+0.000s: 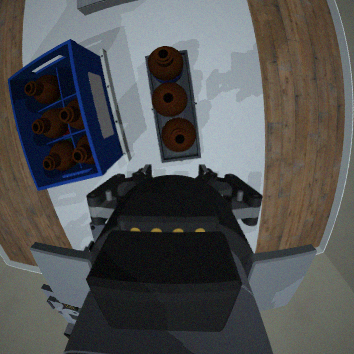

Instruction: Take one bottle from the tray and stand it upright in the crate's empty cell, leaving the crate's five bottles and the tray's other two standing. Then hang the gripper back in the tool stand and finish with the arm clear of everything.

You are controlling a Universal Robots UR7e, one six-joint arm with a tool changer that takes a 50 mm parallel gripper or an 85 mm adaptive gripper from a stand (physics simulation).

Observation:
In view: a brown bottle [178, 134], a brown bottle [45, 89], an adaptive gripper [168, 203] and a thin pale rail [104, 61].

